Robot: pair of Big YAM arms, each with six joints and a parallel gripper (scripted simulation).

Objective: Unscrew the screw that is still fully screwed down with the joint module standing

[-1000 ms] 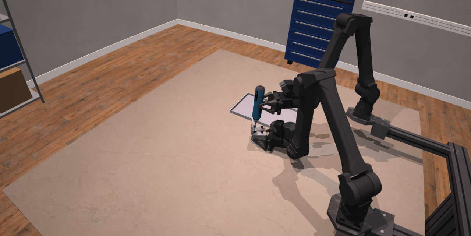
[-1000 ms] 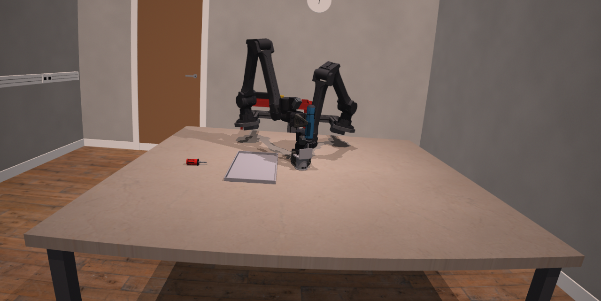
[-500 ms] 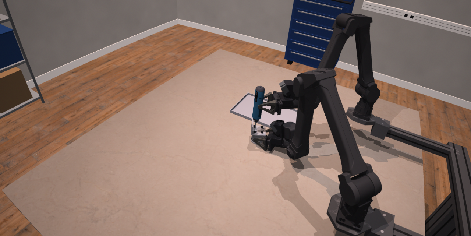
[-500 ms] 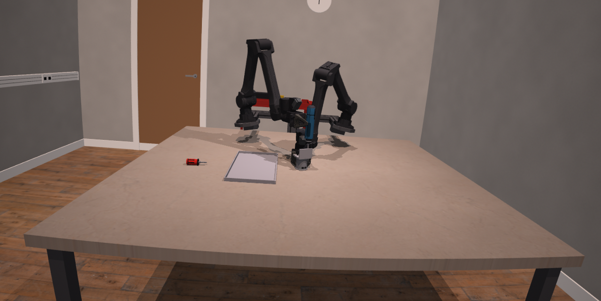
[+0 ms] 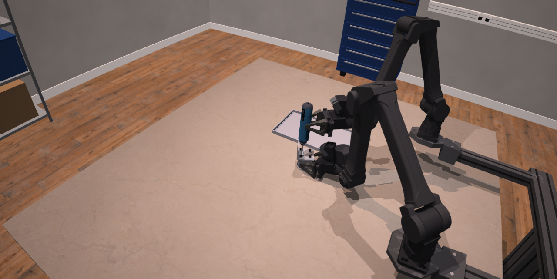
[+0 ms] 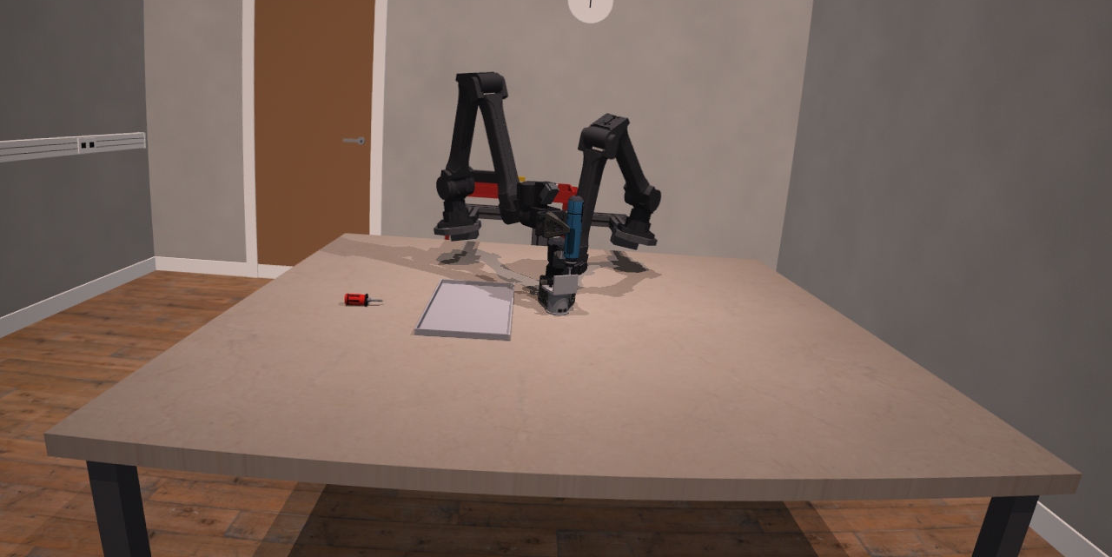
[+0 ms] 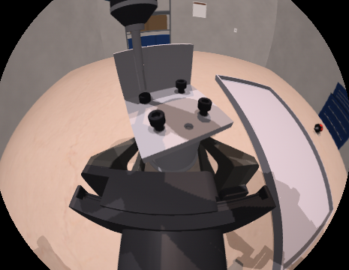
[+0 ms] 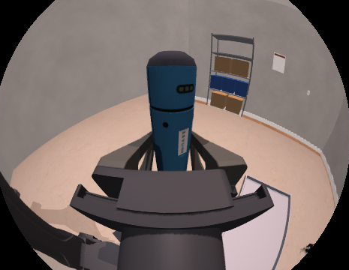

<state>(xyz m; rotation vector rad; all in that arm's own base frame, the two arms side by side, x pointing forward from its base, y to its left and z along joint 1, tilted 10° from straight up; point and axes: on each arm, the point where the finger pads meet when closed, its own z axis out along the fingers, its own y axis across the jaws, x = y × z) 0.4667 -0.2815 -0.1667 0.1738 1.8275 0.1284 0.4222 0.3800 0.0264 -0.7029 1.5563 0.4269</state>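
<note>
My left hand is 1 cm below the joint module. Also, from my left hand: flat grey tray 23 cm to the right, 2 cm below; then red-handled screwdriver 51 cm to the right, 1 cm below; then grey l-shaped bracket 5 cm above.
</note>
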